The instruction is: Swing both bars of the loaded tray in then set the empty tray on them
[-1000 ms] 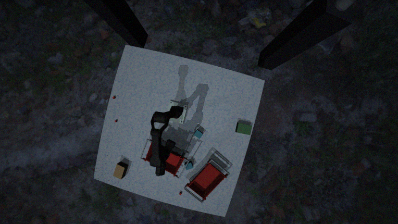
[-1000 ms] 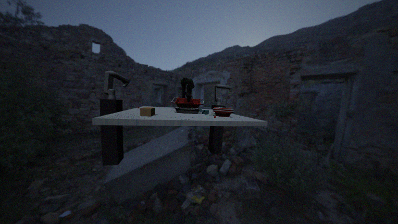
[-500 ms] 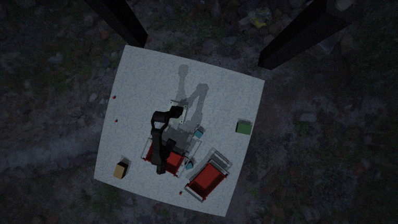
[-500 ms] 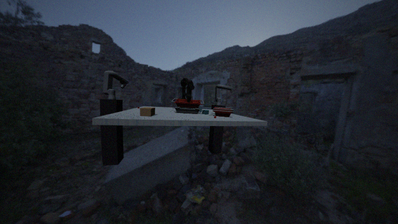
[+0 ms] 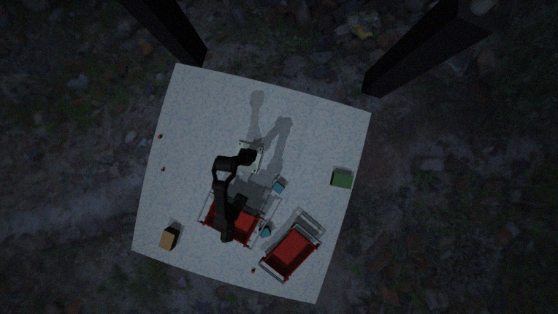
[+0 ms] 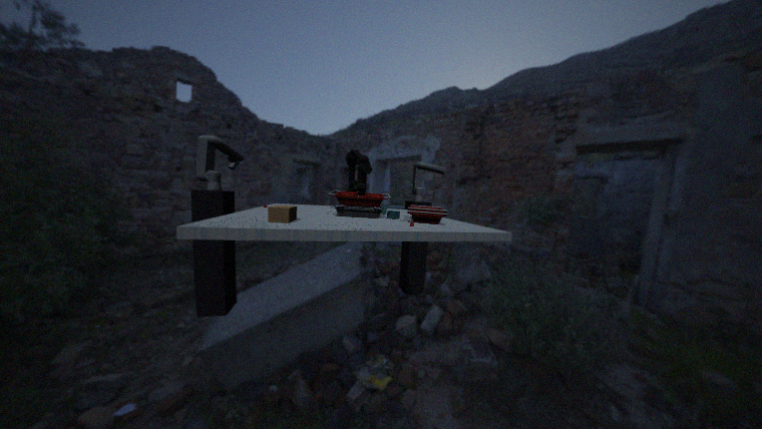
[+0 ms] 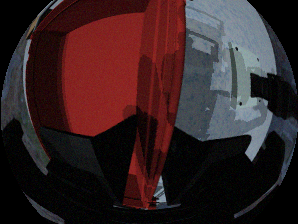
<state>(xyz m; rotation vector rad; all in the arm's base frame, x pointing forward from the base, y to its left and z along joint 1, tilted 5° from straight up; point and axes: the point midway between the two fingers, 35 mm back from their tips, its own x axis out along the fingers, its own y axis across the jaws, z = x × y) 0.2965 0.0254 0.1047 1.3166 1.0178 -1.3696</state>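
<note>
The red plastic tray lies 80 mm ahead of my gripper tip, 20 mm to the right of it and 30 mm above it. Also, from my gripper tip: green block: 290 mm behind, 540 mm to the left, 70 mm below; then tan block: 350 mm ahead, 390 mm to the right, 60 mm below.
</note>
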